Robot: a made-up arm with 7 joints. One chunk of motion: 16 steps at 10 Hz.
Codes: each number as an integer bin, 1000 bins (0 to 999) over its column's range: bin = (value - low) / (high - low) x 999, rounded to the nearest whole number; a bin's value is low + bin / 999 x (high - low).
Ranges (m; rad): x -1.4..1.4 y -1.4..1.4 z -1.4..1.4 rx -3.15..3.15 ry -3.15..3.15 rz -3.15..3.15
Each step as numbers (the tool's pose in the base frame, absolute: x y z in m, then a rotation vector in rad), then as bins.
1 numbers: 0.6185 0.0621 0.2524 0.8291 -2.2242 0.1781
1 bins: 720 522 590 631 147 528
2 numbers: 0.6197 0.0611 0.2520 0.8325 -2.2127 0.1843
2 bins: 721 521 589 632 149 529
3 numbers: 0.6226 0.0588 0.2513 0.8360 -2.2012 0.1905
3 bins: 722 520 589 632 150 530
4 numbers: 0.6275 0.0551 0.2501 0.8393 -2.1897 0.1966
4 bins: 723 519 589 633 152 531
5 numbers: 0.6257 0.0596 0.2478 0.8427 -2.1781 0.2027
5 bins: 723 521 588 633 154 532
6 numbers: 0.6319 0.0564 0.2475 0.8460 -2.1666 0.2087
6 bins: 725 520 588 634 156 533
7 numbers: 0.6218 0.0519 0.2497 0.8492 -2.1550 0.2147
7 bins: 721 518 589 634 158 534
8 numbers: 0.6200 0.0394 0.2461 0.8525 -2.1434 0.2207
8 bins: 721 514 587 635 160 534
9 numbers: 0.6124 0.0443 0.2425 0.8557 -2.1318 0.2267
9 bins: 718 515 586 635 161 535
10 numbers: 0.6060 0.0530 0.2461 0.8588 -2.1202 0.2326
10 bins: 716 518 587 636 163 536
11 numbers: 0.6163 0.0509 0.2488 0.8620 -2.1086 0.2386
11 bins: 719 518 588 636 165 537
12 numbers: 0.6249 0.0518 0.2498 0.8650 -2.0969 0.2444
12 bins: 722 518 589 637 167 538
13 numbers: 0.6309 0.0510 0.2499 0.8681 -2.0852 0.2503
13 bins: 725 518 589 637 169 539
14 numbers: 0.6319 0.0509 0.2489 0.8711 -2.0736 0.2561
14 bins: 725 518 588 638 171 540
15 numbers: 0.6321 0.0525 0.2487 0.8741 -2.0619 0.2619
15 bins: 725 518 588 638 173 541
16 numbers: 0.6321 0.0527 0.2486 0.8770 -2.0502 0.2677
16 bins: 725 518 588 639 174 542
